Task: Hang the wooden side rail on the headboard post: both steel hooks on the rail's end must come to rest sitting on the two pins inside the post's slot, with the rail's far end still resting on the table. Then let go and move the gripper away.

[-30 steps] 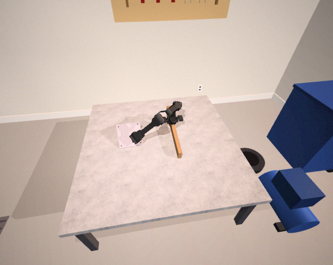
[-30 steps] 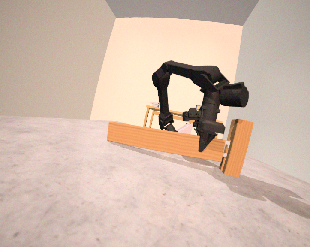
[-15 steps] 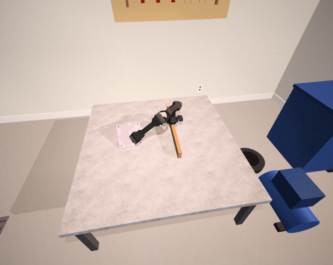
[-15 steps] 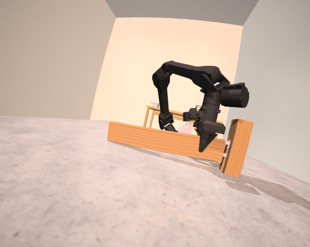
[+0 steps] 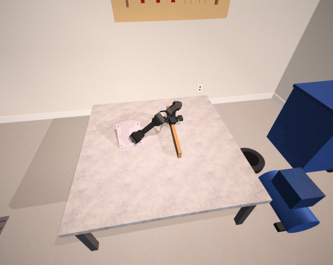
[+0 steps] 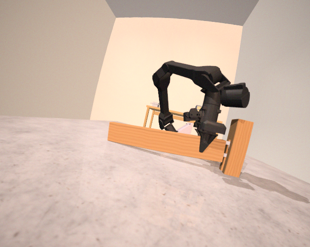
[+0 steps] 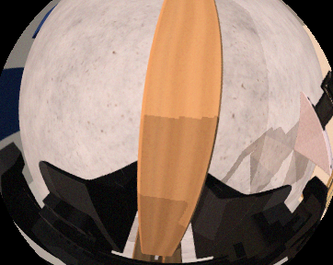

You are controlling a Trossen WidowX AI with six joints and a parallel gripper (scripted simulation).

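The headboard post lies 110 mm to the left of my gripper tip, 40 mm above it and 20 mm ahead of it.
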